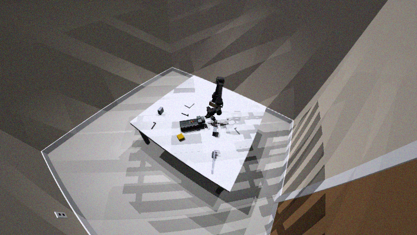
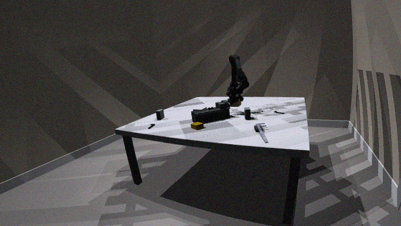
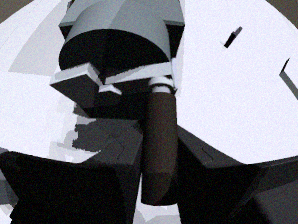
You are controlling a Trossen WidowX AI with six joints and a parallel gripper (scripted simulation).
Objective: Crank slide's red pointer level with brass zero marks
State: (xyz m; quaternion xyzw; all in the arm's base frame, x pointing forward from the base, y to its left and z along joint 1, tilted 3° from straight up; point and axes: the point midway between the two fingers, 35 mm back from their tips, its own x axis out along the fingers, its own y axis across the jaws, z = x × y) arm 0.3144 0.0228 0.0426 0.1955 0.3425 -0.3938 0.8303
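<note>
Right now my gripper tip is 110 mm short of the red pointer, 100 mm to the left of it and 10 mm below it. From my gripper tip the other things lie so: yellow block: 310 mm ahead, 150 mm to the right, 60 mm below; dark crank handle: 20 mm above, 10 mm to the left, 10 mm behind.
</note>
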